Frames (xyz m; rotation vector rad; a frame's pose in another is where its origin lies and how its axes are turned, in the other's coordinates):
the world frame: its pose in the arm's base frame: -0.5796 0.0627 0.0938 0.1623 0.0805 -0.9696
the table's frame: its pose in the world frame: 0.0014 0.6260 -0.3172 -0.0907 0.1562 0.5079
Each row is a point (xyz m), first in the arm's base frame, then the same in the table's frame.
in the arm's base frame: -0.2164 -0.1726 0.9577
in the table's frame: -0.1469 -0.5128 1.1763
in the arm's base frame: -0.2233 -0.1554 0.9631
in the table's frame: -0.1613 -0.5000 1.1768
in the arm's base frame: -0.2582 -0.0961 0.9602
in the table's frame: -0.2155 -0.4629 1.1560
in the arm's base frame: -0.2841 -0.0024 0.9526
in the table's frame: -0.2746 -0.3918 1.1252
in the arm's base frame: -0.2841 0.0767 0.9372
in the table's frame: -0.3032 -0.3231 1.0942
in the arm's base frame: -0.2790 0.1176 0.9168
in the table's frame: -0.3104 -0.2867 1.0671
